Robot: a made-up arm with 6 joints.
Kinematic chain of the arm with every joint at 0, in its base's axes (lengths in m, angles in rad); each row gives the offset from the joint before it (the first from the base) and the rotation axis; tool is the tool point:
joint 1: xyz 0 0 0.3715 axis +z
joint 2: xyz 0.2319 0 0 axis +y
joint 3: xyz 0 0 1.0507 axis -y
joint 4: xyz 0 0 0.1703 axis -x
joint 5: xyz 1.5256 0 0 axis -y
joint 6: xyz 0.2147 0 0 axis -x
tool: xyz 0 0 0
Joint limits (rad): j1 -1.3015..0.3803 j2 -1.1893..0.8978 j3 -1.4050..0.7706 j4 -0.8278..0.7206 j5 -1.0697..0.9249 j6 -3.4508..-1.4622
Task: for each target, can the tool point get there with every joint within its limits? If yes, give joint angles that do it. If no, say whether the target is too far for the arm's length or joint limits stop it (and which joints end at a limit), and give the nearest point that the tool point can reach.
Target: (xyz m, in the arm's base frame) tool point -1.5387 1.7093 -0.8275
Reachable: no: joint limits stop it (at a limit: joint 1, joint 2, joint 3, joint 4) | nearest point -0.0560 0.1233 -0.2219 | short by 2.254 m
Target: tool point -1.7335 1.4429 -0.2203
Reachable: no: joint limits stop it (at a limit: joint 1, joint 2, joint 3, joint 4, joint 5) | nearest point -0.0544 0.1276 -0.2138 | short by 2.133 m
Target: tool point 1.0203 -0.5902 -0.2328
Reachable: yes | joints -0.5167 0.2695 -1.0142 -0.6675 0.0684 -1.6985
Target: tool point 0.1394 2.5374 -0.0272
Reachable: no: joint limits stop it (at a limit: joint 1, joint 4, joint 5) | nearest point 0.9433 0.5264 -0.0272 | short by 2.166 m
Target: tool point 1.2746 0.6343 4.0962
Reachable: no: too far | nearest point 0.9572 0.4008 2.8996 | short by 1.260 m
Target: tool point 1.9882 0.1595 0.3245
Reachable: yes | joints 0.0830 0.3747 -0.4456 -0.0427 0.7030 -2.2128
